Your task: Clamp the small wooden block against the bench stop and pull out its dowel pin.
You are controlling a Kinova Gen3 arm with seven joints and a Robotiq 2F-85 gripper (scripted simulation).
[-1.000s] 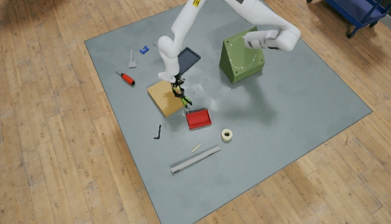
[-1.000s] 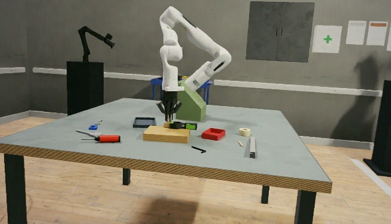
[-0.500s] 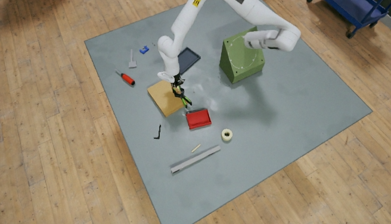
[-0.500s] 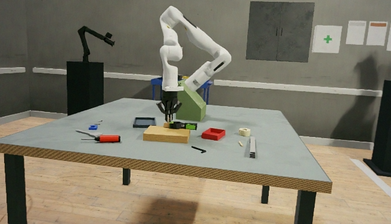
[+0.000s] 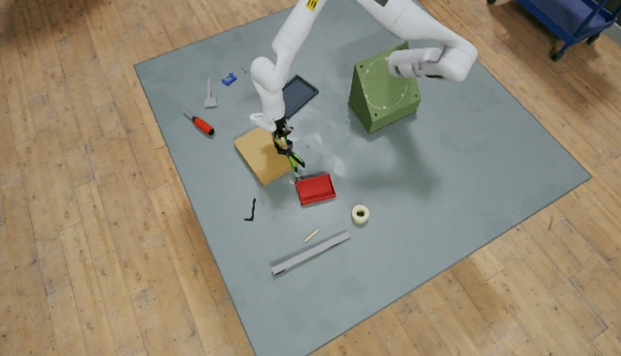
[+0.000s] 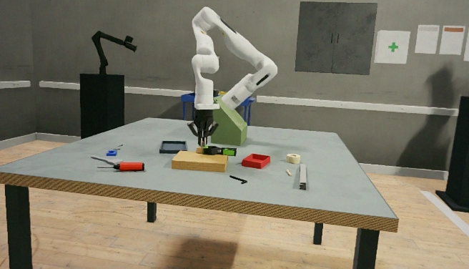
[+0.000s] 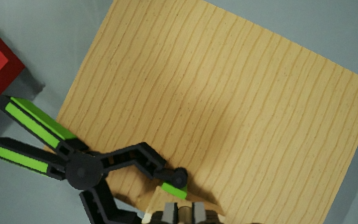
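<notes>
My gripper is now 2 cm above the dowel pin. From my hand the other things lie so: small wooden block (4 cm below); then bench board (6 cm below, 5 cm ahead, 2 cm to the left); then red tray (22 cm to the left, 7 cm below, 5 cm behind).
</notes>
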